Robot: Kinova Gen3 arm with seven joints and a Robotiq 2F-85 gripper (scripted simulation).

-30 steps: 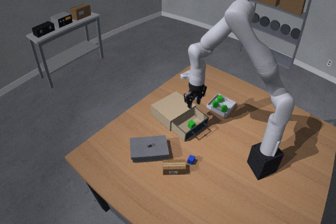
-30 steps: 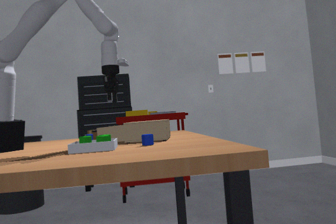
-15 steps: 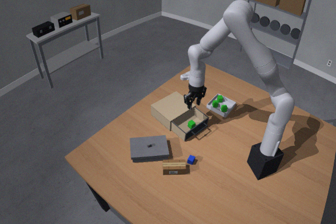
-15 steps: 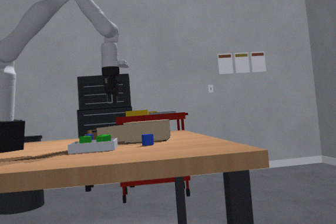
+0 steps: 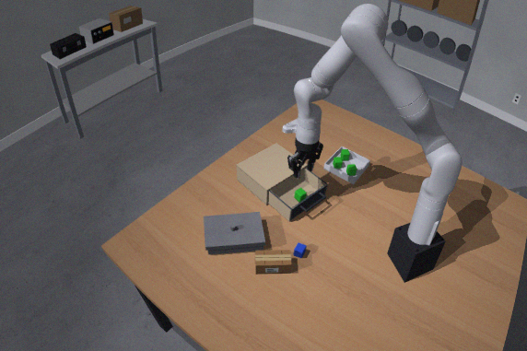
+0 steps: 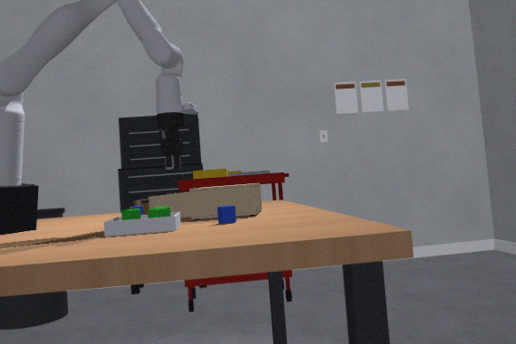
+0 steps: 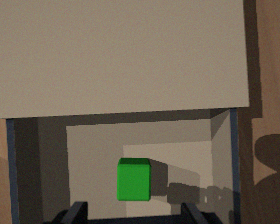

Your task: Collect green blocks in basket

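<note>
My hand is 12 cm above the drawer and 2 cm short of it. Round my hand: grey lid: 28 cm to the left, 10 cm below, 6 cm ahead; white basket: 28 cm to the right, 14 cm below, 4 cm behind; light wooden cabinet: 12 cm below, 8 cm ahead, 1 cm to the right.
</note>
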